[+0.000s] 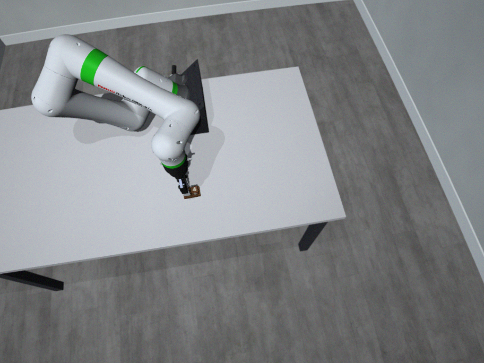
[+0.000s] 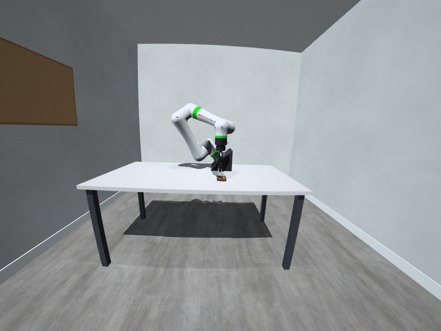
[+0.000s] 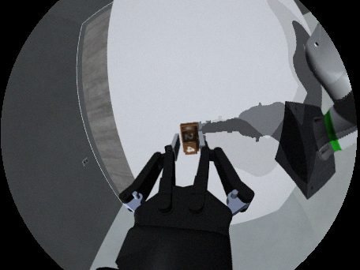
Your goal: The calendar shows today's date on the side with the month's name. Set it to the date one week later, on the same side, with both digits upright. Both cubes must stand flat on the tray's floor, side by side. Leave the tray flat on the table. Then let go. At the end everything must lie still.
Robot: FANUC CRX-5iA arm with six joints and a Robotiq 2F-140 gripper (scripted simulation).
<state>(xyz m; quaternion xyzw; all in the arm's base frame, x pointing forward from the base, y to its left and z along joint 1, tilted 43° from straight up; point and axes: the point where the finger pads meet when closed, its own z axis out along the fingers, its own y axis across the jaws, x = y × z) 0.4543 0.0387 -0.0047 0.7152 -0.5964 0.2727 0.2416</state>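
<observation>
Now: the brown cube 30 mm to the left of my hand and 60 mm below it. From my hand the other things lie so: brown wooden tray (20 mm to the left, 70 mm below).
</observation>
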